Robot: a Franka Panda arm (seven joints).
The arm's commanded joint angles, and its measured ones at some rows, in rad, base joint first. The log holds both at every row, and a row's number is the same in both.
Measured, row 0:
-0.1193 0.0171 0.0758 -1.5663 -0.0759 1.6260 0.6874
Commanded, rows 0 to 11:
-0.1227 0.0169 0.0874 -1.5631 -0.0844 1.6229 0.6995
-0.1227 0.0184 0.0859 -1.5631 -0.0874 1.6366 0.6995
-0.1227 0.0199 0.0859 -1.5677 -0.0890 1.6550 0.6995
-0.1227 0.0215 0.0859 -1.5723 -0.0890 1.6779 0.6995
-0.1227 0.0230 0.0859 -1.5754 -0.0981 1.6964 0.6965
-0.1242 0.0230 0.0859 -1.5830 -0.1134 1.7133 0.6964
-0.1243 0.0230 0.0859 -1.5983 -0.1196 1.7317 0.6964
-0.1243 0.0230 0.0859 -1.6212 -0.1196 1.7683 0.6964
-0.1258 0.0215 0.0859 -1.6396 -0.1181 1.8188 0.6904
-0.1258 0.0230 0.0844 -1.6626 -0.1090 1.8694 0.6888
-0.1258 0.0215 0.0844 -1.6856 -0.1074 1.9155 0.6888
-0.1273 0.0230 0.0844 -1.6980 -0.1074 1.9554 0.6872
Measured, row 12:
-0.1196 0.0346 0.0758 -1.6345 -0.0989 1.8400 0.6873
